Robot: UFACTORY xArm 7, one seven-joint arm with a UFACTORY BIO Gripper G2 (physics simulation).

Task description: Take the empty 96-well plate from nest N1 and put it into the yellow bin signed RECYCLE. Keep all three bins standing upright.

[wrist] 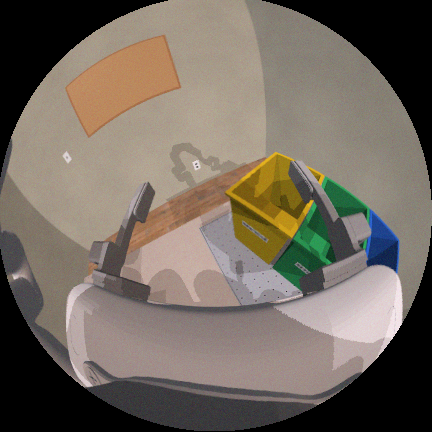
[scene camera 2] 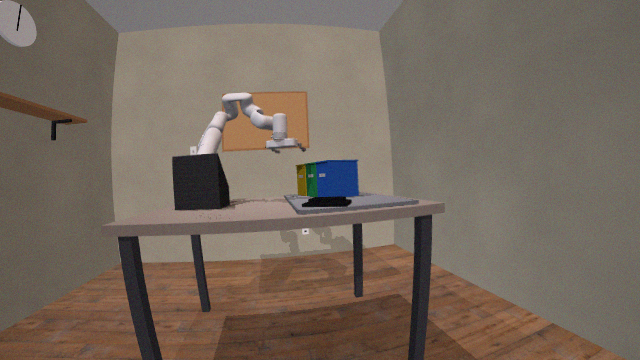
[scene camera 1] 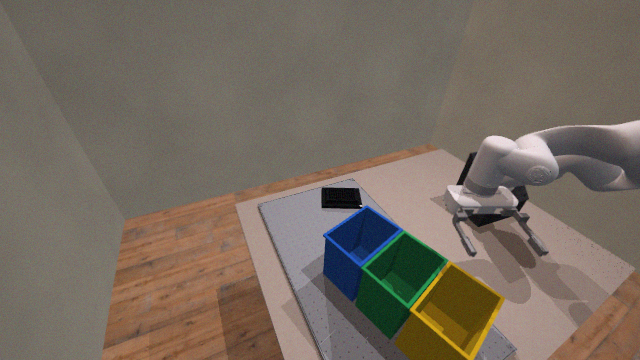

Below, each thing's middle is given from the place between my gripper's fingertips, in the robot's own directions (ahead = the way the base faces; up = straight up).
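Measured from my hand, the yellow bin (wrist: 266, 207) is 170 mm below, 120 mm ahead and 30 mm to the left, and going by their middles it's the nearest to my hand of the things named here. Then there's the green bin (scene camera 1: 393, 280), which is 170 mm below my hand, 180 mm ahead of it and 90 mm to the right of it. As for the blue bin (scene camera 1: 349, 245), that's 170 mm below my hand, 240 mm ahead of it and 200 mm to the right of it.
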